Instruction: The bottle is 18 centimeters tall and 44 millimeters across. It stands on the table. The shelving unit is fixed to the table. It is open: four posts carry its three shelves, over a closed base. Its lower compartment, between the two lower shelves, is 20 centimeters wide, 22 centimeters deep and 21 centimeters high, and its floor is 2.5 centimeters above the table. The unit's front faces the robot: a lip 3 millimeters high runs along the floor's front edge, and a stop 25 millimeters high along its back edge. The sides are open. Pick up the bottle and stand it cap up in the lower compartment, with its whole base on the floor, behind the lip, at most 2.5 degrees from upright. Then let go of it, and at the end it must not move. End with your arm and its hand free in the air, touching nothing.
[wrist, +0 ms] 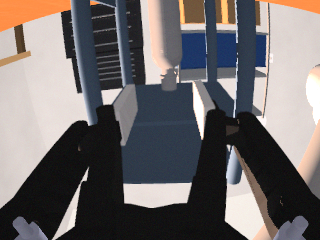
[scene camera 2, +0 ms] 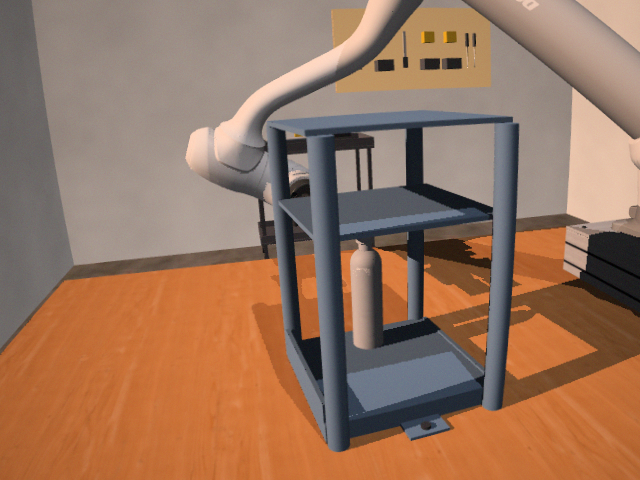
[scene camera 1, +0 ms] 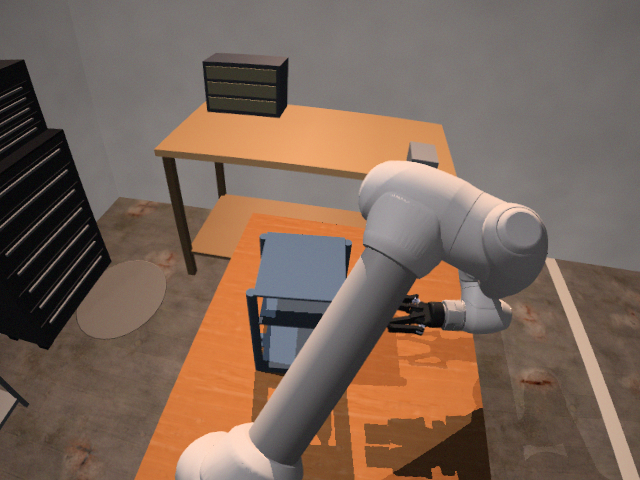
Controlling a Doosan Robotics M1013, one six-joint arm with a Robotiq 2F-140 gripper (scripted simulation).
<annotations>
One and the same spot on a shelving unit: (scene camera 1: 302,267) is (scene camera 2: 390,116).
</annotations>
